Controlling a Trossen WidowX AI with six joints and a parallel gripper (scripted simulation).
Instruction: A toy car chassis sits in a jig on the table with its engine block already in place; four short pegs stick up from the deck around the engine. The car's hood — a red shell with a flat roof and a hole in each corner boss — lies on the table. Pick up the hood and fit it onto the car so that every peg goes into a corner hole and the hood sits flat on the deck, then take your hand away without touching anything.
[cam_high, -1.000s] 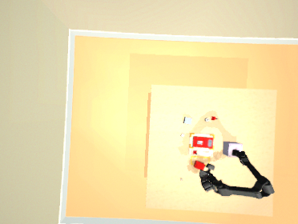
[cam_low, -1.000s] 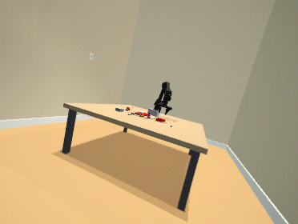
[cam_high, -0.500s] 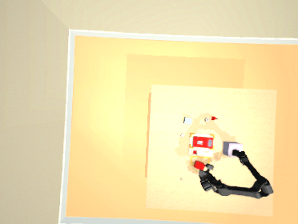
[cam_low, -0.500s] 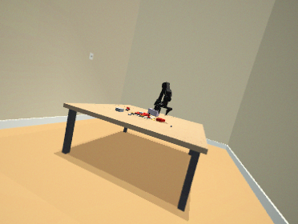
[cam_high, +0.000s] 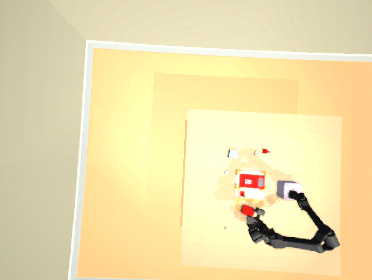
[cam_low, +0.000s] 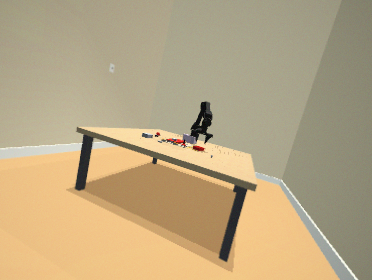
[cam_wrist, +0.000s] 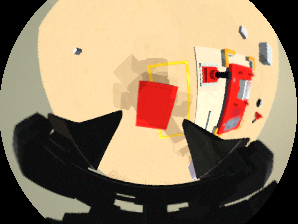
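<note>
My gripper tip is now 50 mm above the red hood.
</note>
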